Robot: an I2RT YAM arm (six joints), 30 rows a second.
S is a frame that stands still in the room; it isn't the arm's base.
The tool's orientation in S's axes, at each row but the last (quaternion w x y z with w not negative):
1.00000 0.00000 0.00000 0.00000
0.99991 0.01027 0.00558 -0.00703
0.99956 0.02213 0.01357 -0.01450
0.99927 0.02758 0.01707 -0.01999
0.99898 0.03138 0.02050 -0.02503
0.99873 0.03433 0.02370 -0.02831
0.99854 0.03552 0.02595 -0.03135
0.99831 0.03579 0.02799 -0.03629
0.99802 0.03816 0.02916 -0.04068
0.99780 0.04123 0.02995 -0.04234
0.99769 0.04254 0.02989 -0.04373
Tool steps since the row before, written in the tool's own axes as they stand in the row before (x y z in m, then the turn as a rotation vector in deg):
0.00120 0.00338 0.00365 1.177 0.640 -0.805
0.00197 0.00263 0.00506 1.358 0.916 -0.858
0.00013 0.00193 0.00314 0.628 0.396 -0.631
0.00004 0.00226 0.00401 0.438 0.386 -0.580
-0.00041 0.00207 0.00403 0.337 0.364 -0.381
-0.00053 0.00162 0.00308 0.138 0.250 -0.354
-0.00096 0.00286 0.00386 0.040 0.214 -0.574
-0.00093 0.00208 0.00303 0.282 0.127 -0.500
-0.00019 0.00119 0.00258 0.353 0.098 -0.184
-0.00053 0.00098 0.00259 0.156 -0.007 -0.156
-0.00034 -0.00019 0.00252 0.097 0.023 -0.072
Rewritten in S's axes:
0.00120 0.00338 0.00365 1.177 0.640 -0.805
0.00206 0.00250 0.00509 1.361 0.914 -0.854
0.00027 0.00178 0.00322 0.623 0.406 -0.630
0.00026 0.00203 0.00412 0.434 0.400 -0.573
-0.00014 0.00183 0.00416 0.340 0.371 -0.372
-0.00029 0.00143 0.00320 0.136 0.266 -0.343
-0.00058 0.00263 0.00410 0.025 0.252 -0.559
-0.00061 0.00191 0.00322 0.264 0.143 -0.506
0.00005 0.00099 0.00267 0.349 0.084 -0.198
-0.00030 0.00080 0.00269 0.146 -0.007 -0.166
-0.00021 -0.00038 0.00251 0.094 0.021 -0.076

